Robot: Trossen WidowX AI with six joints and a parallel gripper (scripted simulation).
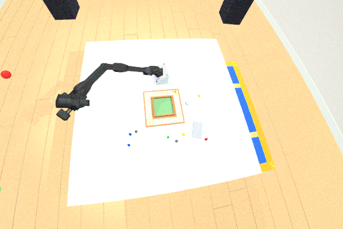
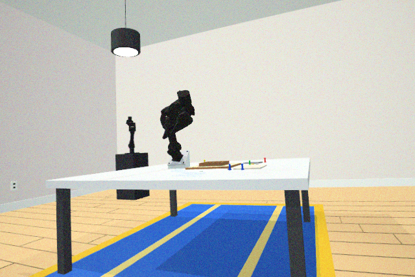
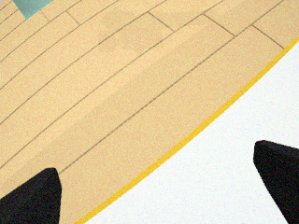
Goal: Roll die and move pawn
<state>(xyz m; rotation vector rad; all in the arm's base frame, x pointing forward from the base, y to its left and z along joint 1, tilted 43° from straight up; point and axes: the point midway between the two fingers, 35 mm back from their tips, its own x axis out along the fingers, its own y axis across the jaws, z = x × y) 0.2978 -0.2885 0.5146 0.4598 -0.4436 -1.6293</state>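
Now: gripper tip 70 mm past the white die, 790 mm to the right of it and 170 mm above it. From my gripper tip the other things lie so: green pawn: 190 mm ahead, 620 mm to the left, 170 mm below; then green dice tray: 40 mm behind, 600 mm to the left, 180 mm below; then yellow pawn: 170 mm behind, 700 mm to the left, 160 mm below.
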